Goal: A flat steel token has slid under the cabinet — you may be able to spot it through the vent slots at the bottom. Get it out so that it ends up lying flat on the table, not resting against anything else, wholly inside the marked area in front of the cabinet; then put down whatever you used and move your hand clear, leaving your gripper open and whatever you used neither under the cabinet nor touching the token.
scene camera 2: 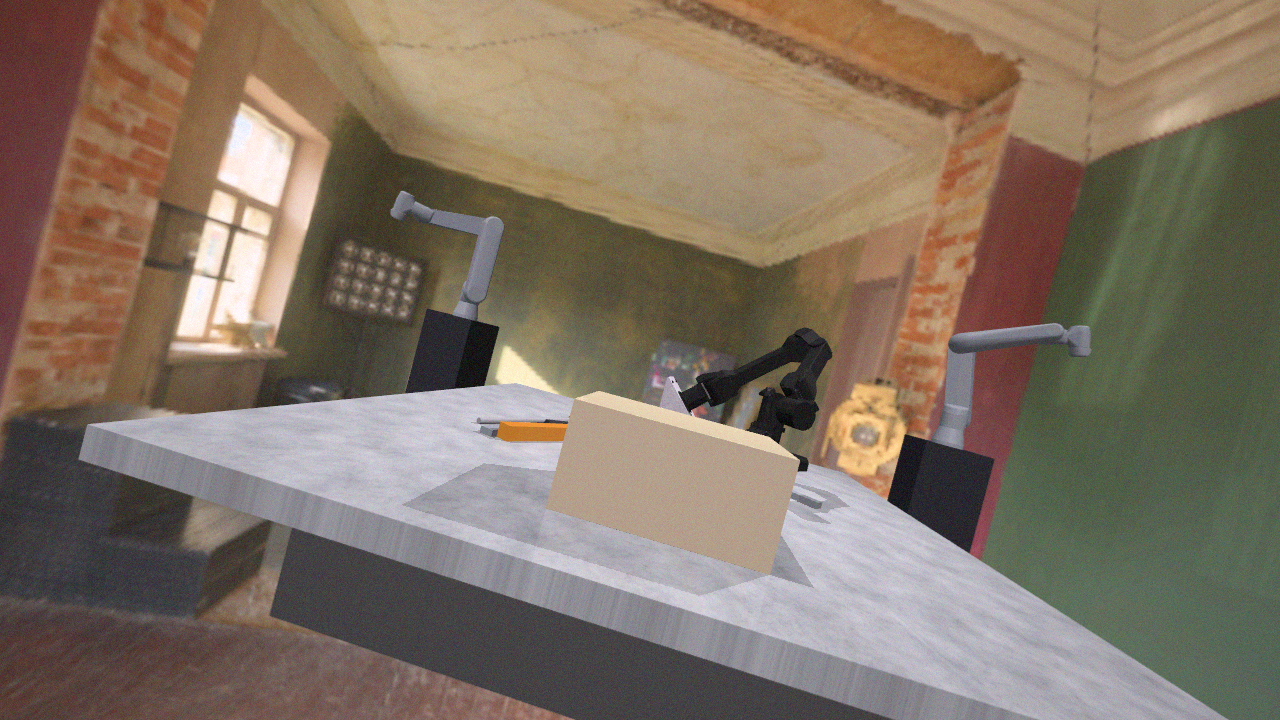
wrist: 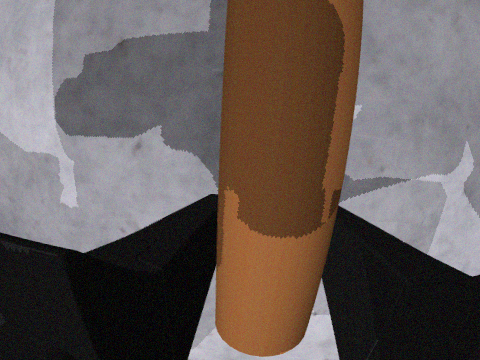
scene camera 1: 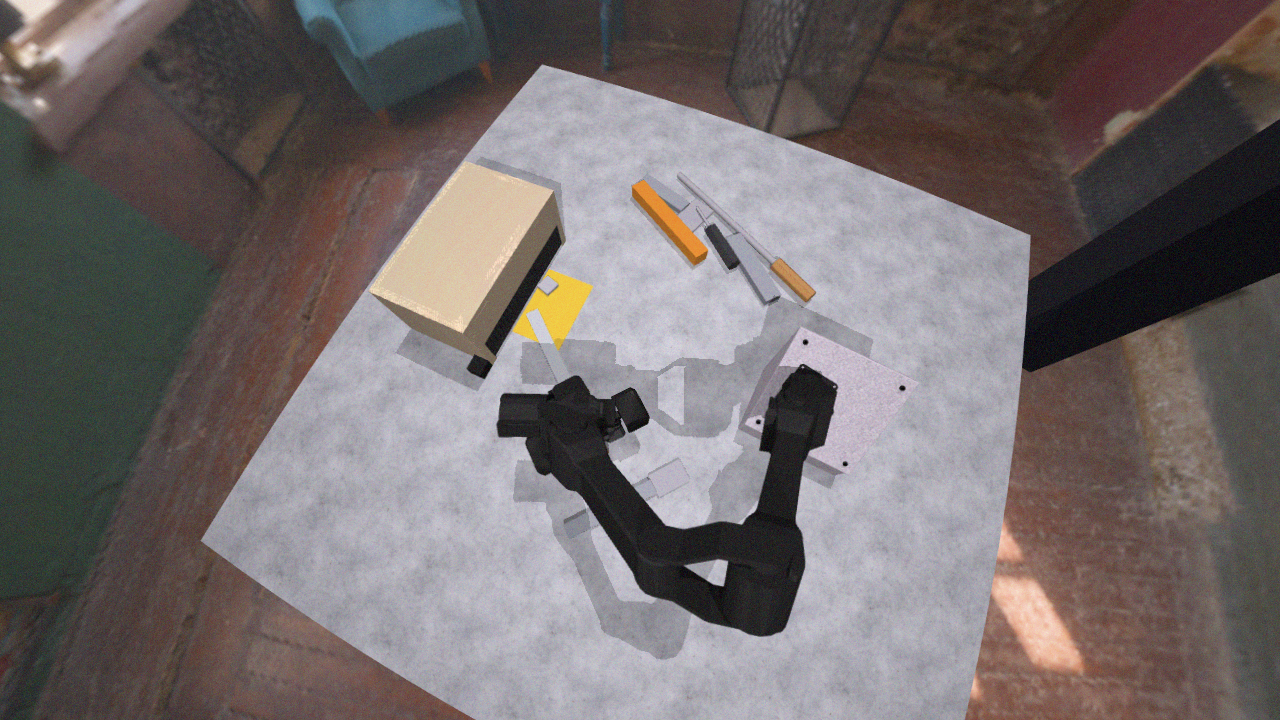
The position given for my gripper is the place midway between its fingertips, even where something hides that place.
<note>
I see my gripper (scene camera 1: pixel 593 439), an orange bar (scene camera 1: pixel 660 212), a black-handled tool (scene camera 1: pixel 712 231), a wooden-handled rod (scene camera 1: pixel 779 267) and a beige cabinet (scene camera 2: pixel 712 489).
The orange bar shows as well in scene camera 2 (scene camera 2: pixel 508 431). My gripper also shows in the wrist view (wrist: pixel 271 212). The beige cabinet also shows in scene camera 1 (scene camera 1: pixel 463 275). The wrist view does not show the orange bar: it is out of frame. The wrist view does not show the black-handled tool: it is out of frame.
</note>
